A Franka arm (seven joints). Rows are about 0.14 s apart.
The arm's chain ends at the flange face. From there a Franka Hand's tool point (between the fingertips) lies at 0.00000 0.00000 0.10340 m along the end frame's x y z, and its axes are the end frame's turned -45 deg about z.
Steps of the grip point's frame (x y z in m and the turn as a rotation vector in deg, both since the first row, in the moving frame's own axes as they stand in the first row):
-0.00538 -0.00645 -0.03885 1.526 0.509 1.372
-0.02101 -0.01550 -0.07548 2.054 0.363 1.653
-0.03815 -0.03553 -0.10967 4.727 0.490 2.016
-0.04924 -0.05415 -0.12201 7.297 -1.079 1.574
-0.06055 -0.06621 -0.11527 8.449 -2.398 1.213
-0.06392 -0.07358 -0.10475 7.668 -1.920 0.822
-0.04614 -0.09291 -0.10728 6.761 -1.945 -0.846
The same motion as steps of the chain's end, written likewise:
-0.00710 0.00186 -0.03881 1.439 -0.719 1.372
-0.02370 0.00701 -0.07541 1.709 -1.196 1.653
-0.04682 0.00860 -0.10931 3.689 -2.996 2.016
-0.06256 0.00459 -0.12115 4.397 -5.923 1.574
-0.07593 0.00383 -0.11406 4.279 -7.670 1.213
-0.08508 0.00057 -0.10377 4.064 -6.780 0.822
-0.08720 -0.02702 -0.10650 3.405 -6.156 -0.846

